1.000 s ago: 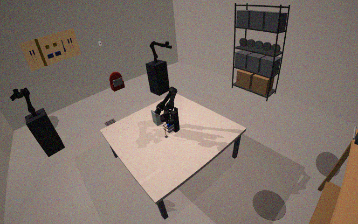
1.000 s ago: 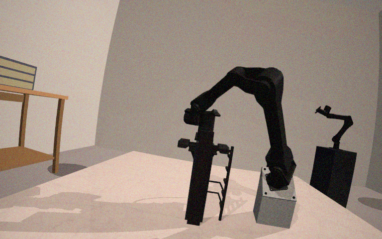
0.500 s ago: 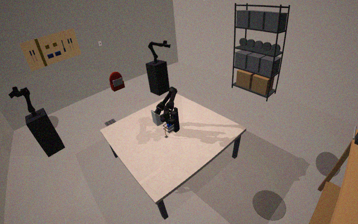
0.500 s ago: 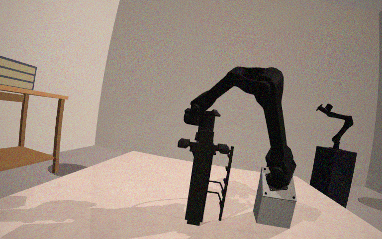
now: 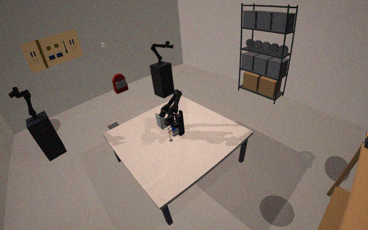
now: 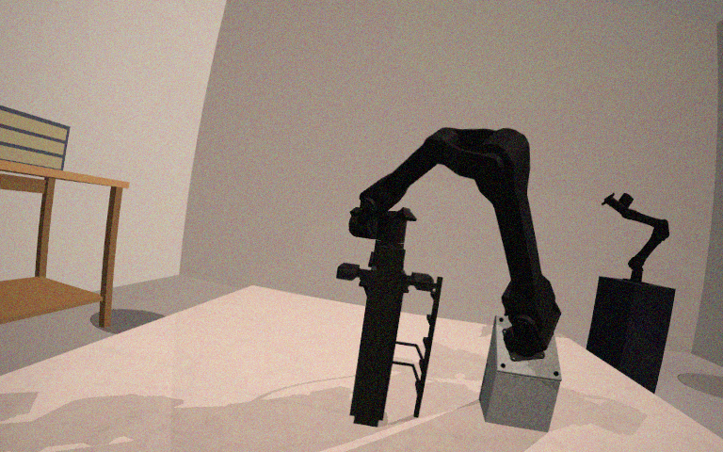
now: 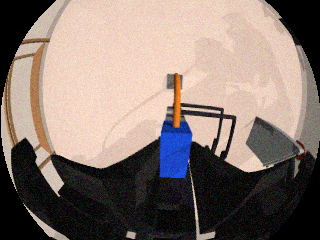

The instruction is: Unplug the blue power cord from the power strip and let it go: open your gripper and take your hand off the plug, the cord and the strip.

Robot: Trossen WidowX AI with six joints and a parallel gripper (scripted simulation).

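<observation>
Now: the blue plug 30 mm to the left of my gripper tip. Round my gripper tip: thin black rack 90 mm to the left, 90 mm behind, 10 mm below.
</observation>
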